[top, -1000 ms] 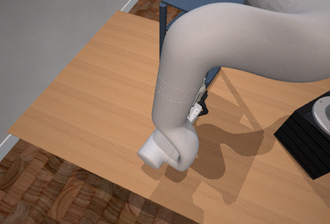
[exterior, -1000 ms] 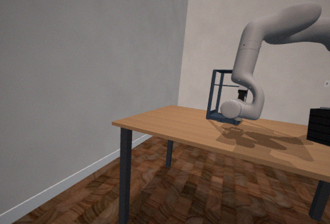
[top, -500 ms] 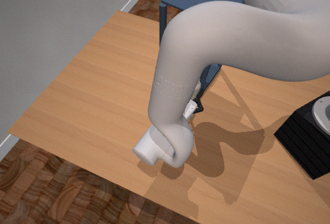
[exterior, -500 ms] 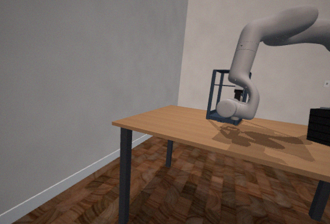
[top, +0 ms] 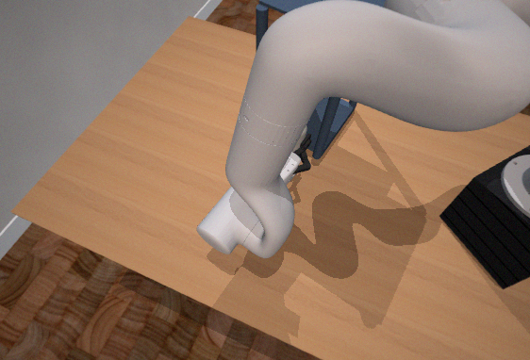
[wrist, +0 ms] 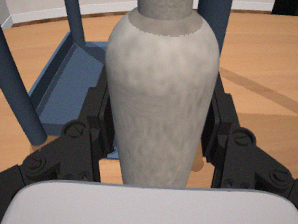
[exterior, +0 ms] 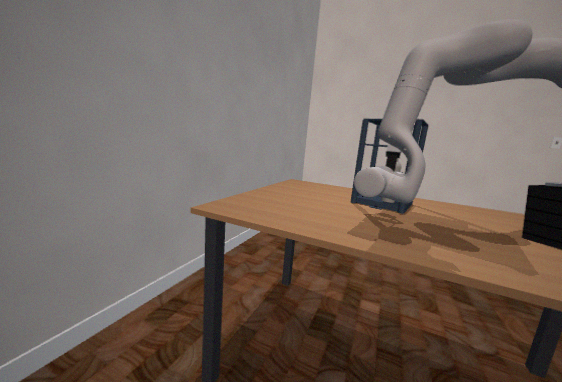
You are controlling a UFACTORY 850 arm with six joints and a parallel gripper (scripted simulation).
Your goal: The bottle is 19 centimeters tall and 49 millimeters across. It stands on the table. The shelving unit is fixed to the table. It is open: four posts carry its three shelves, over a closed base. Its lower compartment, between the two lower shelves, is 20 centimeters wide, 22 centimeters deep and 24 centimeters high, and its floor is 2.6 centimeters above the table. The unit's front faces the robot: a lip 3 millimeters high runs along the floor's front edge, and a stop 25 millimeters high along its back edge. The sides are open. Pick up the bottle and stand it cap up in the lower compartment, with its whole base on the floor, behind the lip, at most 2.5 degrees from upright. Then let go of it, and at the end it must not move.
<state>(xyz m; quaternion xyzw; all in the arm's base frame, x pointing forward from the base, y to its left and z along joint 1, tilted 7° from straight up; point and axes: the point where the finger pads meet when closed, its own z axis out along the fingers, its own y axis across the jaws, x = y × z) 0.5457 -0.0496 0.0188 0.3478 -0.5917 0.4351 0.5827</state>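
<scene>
The shelving unit lies 2 cm behind my hand, 21 cm to the right of it and 3 cm above it. From my hand the other things lie so: bottle (2 cm above).
</scene>
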